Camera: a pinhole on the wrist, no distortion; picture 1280 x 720 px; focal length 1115.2 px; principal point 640.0 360.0 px. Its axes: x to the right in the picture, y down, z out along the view. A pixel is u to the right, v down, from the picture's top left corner.
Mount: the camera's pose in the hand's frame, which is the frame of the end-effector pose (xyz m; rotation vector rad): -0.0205 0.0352 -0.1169 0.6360 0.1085 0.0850
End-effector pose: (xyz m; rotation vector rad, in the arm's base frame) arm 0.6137 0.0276 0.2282 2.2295 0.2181 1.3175
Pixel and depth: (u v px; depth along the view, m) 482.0 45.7 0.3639
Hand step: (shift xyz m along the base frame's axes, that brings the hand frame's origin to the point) 0.1228 0.1742 -0.1992
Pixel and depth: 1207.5 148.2 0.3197
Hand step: 0.1940 0.1943 0.0109
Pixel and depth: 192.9 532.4 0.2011
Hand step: 0.0279 0.0015 -0.1192
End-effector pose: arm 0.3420 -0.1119 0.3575 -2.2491 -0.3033 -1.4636
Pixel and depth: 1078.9 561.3 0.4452
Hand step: 0.2497 0.2433 0.1267
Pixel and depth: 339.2 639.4 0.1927
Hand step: 0.0174 0.0753 -0.0584
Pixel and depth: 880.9 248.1 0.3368
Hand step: 0.0684 0.2145 0.0869
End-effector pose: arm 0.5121 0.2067 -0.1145 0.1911 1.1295 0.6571
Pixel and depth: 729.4 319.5 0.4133
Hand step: 0.2795 -0.0983 -0.0626
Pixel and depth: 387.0 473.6 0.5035
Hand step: 0.3580 -0.1685 0.0896
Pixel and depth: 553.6 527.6 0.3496
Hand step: 0.2225 -0.0725 0.0287
